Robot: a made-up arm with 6 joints.
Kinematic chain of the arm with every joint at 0, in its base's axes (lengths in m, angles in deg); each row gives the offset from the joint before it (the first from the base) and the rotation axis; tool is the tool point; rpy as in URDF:
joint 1: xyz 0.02 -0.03 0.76 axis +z
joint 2: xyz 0 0 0.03 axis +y
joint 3: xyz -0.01 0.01 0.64 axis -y
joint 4: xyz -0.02 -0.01 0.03 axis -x
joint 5: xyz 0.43 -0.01 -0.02 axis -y
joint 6: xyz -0.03 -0.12 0 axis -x
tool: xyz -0.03 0.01 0 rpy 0 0 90
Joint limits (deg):
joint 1: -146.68..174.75
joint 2: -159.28..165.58
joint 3: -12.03..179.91
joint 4: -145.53..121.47
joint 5: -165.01..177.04
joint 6: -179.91..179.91
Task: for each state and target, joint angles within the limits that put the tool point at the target. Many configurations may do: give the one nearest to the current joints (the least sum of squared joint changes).
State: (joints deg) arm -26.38 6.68 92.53 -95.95 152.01 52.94
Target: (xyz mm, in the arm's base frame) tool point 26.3 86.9 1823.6
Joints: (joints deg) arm -38.06 -19.81 58.35 -110.30 135.45 52.00
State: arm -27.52 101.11 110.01 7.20 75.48 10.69
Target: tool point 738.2 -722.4 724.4
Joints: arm -36.23 106.82 125.78 12.95 67.48 9.38
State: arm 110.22 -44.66 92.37 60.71 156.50 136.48
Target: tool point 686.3 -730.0 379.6
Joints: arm 128.01 -93.20 118.92 63.94 156.67 136.83
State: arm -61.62 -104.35 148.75 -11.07 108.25 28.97
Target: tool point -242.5 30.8 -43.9
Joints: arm -39.86 -134.03 170.92 0.20 109.67 29.48
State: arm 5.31 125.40 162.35 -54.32 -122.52 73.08
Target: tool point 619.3 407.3 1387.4
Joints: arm 43.10 75.67 158.63 -60.89 -129.36 72.73
